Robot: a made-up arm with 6 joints.
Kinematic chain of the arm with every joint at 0, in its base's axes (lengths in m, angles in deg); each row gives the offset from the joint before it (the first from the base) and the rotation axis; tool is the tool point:
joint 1: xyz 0 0 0.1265 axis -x
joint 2: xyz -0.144 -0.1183 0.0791 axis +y
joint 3: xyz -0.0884 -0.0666 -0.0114 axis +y
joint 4: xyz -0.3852 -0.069 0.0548 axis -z
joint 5: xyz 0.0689 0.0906 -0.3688 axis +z
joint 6: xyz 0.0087 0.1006 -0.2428 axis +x
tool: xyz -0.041 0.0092 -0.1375
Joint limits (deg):
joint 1: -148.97..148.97
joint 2: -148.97..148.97
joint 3: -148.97..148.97
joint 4: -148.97..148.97
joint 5: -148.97..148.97
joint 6: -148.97..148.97
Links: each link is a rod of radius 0.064 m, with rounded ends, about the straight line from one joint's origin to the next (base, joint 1, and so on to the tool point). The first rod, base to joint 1, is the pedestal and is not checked.
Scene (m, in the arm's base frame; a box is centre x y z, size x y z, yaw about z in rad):
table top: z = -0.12
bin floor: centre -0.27 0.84 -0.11 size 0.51 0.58 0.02 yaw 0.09
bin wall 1: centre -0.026 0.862 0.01 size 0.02 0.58 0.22 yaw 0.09
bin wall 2: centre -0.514 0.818 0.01 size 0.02 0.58 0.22 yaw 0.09
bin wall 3: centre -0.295 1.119 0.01 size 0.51 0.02 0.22 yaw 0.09
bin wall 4: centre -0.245 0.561 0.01 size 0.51 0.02 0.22 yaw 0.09
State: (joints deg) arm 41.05 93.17 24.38 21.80 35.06 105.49
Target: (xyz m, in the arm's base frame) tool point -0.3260 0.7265 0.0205
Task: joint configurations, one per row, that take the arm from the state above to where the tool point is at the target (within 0.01 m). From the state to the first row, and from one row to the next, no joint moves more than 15 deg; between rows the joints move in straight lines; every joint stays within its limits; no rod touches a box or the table.
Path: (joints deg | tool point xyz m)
1: 54.86 94.99 25.50 22.64 32.76 106.42 | -0.4043 0.6154 0.5305
2: 68.67 96.81 26.62 23.49 30.46 107.35 | -0.3775 0.6949 0.3708
3: 82.48 98.63 27.75 24.33 28.15 108.27 | -0.3513 0.7325 0.1971
4: 96.29 100.44 28.87 25.17 25.85 109.20 | -0.3260 0.7265 0.0204

